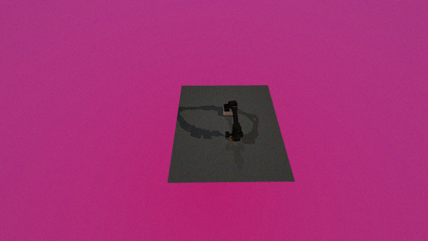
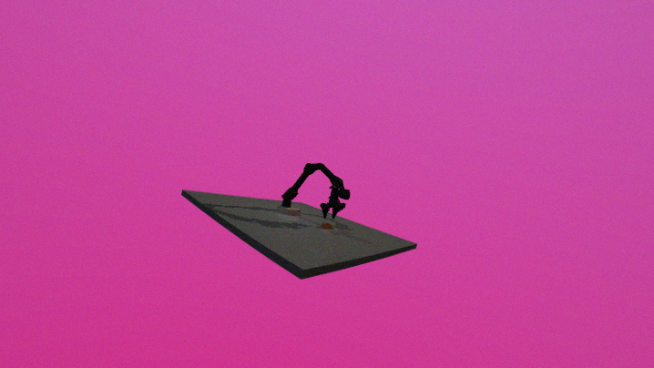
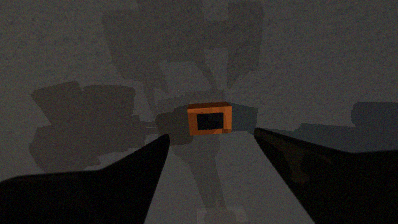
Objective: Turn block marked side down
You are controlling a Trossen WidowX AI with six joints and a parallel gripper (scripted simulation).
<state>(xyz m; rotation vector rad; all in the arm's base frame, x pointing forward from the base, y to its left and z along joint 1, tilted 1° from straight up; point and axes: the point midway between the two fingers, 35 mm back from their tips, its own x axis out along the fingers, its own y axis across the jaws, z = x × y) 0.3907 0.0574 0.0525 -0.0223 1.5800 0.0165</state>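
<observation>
Right now the orange block is 50 mm below my gripper tip.
</observation>
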